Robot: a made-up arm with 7 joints.
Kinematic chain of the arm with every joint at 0, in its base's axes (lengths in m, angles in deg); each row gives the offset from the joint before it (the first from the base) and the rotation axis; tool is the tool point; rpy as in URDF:
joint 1: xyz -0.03 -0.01 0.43 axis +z
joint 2: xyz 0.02 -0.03 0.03 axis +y
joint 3: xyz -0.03 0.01 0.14 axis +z
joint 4: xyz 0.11 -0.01 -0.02 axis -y
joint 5: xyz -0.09 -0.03 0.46 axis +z
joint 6: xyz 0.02 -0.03 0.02 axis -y
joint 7: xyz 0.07 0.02 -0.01 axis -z
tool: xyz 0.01 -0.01 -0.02 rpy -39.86 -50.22 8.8
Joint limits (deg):
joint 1: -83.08..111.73
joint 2: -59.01..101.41
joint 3: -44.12..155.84
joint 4: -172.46..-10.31
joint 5: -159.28..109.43
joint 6: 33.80..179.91
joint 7: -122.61..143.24
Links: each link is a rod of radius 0.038 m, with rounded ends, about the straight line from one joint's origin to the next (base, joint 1, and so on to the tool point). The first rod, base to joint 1, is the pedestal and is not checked.
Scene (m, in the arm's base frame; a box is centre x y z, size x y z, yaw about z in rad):
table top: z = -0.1
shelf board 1: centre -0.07 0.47 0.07 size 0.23 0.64 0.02 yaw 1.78
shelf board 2: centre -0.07 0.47 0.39 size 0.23 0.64 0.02 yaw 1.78
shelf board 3: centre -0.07 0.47 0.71 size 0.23 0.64 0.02 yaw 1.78
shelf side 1: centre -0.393 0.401 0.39 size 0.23 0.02 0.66 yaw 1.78
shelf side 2: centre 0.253 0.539 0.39 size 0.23 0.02 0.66 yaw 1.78
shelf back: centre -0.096 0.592 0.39 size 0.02 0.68 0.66 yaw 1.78
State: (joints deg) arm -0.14 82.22 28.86 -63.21 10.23 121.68 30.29
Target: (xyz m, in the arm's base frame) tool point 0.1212 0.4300 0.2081
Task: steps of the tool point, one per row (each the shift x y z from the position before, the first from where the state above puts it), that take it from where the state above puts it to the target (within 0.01 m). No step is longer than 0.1 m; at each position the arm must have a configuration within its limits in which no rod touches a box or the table.
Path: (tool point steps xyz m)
1: -0.0621 -0.0052 -0.0380
2: -0.0619 0.0144 -0.0070
3: -0.0550 0.0242 0.0205
4: -0.0469 0.0247 0.0412
5: -0.0409 0.0188 0.0538
6: -0.0380 0.0099 0.0584
7: -0.0384 0.0013 0.0564
8: -0.0010 0.0503 0.0007
9: -0.0104 0.0513 0.0005
10: -0.0207 0.0495 -0.0012

